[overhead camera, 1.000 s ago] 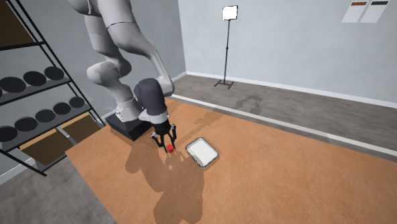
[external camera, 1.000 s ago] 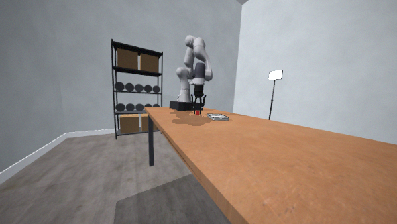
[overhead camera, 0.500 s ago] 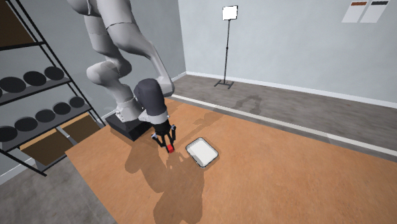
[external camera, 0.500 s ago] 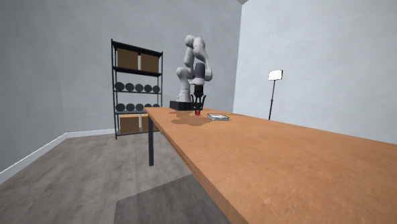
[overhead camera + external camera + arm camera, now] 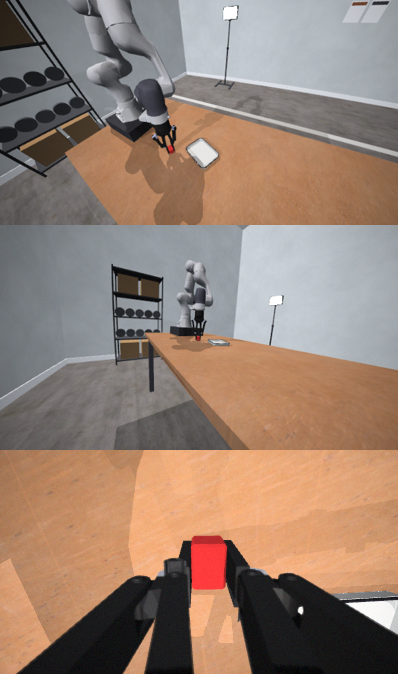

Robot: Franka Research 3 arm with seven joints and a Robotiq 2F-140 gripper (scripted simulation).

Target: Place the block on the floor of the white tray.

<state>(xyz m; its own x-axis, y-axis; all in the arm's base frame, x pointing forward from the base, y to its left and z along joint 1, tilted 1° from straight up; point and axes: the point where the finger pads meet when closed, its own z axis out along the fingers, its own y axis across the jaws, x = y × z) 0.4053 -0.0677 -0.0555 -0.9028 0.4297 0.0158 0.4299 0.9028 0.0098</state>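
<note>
The white tray is 17 cm ahead of my hand, 7 cm to the left of it and 2 cm below it. The rest, counted from my hand: red block 2 cm below.
</note>
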